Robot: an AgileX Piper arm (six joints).
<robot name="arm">
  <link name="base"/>
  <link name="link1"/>
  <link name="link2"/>
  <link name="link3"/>
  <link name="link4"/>
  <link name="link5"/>
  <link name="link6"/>
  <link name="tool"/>
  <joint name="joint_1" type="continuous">
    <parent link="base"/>
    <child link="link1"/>
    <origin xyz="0 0 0.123" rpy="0 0 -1.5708"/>
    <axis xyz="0 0 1"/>
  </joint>
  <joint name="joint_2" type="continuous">
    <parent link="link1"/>
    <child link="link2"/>
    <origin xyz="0 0 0" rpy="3.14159 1.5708 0"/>
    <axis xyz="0 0 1"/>
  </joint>
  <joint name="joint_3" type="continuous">
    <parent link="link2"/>
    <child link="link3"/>
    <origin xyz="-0.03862 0.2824 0" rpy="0 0 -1.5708"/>
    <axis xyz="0 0 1"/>
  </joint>
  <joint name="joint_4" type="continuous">
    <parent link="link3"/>
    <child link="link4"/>
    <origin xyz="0.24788 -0.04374 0" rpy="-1.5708 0 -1.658"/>
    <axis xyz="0 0 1"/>
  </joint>
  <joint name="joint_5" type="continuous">
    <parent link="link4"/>
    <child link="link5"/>
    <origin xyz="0 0 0" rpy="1.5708 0 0"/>
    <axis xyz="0 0 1"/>
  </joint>
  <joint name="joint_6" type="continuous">
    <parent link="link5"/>
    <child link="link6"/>
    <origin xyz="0 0.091 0" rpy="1.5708 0 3.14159"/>
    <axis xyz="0 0 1"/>
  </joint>
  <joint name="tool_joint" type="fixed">
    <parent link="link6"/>
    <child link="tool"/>
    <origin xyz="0 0 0"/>
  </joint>
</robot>
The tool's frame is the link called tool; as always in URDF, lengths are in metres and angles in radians. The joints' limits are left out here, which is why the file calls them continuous.
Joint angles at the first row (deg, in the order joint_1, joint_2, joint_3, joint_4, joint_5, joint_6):
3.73, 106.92, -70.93, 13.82, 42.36, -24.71
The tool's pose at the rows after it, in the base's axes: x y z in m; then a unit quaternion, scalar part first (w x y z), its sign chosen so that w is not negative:
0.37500 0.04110 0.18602 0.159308 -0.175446 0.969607 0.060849
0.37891 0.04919 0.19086 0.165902 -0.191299 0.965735 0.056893
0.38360 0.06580 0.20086 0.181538 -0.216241 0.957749 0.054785
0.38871 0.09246 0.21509 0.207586 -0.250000 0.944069 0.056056
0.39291 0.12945 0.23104 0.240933 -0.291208 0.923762 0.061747
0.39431 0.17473 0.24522 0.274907 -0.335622 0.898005 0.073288
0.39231 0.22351 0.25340 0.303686 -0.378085 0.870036 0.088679
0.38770 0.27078 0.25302 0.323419 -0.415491 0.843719 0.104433
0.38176 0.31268 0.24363 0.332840 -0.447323 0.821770 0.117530
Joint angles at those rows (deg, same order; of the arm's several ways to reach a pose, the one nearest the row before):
4.14, 107.70, -72.14, 13.05, 42.55, -24.69
5.43, 107.97, -73.69, 12.24, 42.89, -24.66
7.90, 108.03, -76.02, 11.58, 43.13, -24.63
11.66, 108.21, -79.31, 11.16, 42.92, -24.63
16.64, 109.01, -83.65, 10.86, 42.21, -24.63
22.42, 110.81, -88.94, 10.73, 41.24, -24.63
28.29, 113.80, -94.73, 10.68, 40.09, -24.64
33.65, 117.80, -100.54, 10.64, 38.95, -24.72
38.12, 122.44, -105.89, 10.61, 38.01, -24.97

